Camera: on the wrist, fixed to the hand. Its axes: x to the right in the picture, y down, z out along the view.
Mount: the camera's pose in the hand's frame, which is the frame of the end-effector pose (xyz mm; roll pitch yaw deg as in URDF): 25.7 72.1 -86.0 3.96 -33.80 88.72
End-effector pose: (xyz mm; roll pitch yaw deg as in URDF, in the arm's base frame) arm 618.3 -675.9 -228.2 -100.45 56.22 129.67
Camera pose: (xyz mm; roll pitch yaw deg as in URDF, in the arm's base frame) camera 713.7 -637.9 -280.3 78.23 31.72 -78.10
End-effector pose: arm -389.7 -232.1 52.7 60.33 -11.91 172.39
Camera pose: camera -425.1 -338.8 77.6 -107.31 -78.40 13.42
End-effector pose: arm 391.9 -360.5 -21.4 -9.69 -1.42 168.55
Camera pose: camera 353.1 -410.4 -117.6 2.17 -24.13 -101.98
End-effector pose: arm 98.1 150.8 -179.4 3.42 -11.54 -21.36
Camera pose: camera 164.8 207.5 -254.2 -10.37 -36.61 76.00
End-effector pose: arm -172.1 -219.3 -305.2 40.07 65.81 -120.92
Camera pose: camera -73.6 -270.0 -336.6 86.19 -22.13 -103.48
